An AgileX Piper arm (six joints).
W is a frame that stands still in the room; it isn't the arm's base.
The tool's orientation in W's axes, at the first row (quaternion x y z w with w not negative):
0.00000 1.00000 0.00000 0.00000
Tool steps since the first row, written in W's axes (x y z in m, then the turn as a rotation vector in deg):
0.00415 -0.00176 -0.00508 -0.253 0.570 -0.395
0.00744 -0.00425 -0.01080 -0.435 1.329 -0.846
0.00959 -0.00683 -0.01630 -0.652 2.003 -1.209
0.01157 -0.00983 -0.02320 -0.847 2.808 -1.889
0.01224 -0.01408 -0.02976 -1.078 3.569 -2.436
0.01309 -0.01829 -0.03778 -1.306 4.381 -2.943
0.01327 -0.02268 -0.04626 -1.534 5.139 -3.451
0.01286 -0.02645 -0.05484 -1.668 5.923 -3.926
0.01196 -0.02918 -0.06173 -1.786 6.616 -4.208
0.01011 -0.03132 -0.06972 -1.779 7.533 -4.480
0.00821 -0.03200 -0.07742 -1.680 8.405 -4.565
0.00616 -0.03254 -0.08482 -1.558 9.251 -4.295
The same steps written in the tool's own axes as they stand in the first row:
-0.00415 -0.00176 0.00508 0.253 0.570 0.395
-0.00744 -0.00425 0.01080 0.435 1.329 0.846
-0.00959 -0.00683 0.01630 0.652 2.003 1.209
-0.01157 -0.00983 0.02320 0.847 2.808 1.889
-0.01224 -0.01408 0.02976 1.078 3.569 2.436
-0.01309 -0.01829 0.03778 1.306 4.381 2.943
-0.01327 -0.02268 0.04626 1.534 5.139 3.451
-0.01286 -0.02645 0.05484 1.668 5.923 3.926
-0.01196 -0.02918 0.06173 1.786 6.616 4.208
-0.01011 -0.03132 0.06972 1.779 7.533 4.480
-0.00821 -0.03200 0.07742 1.680 8.405 4.565
-0.00616 -0.03254 0.08482 1.558 9.251 4.295

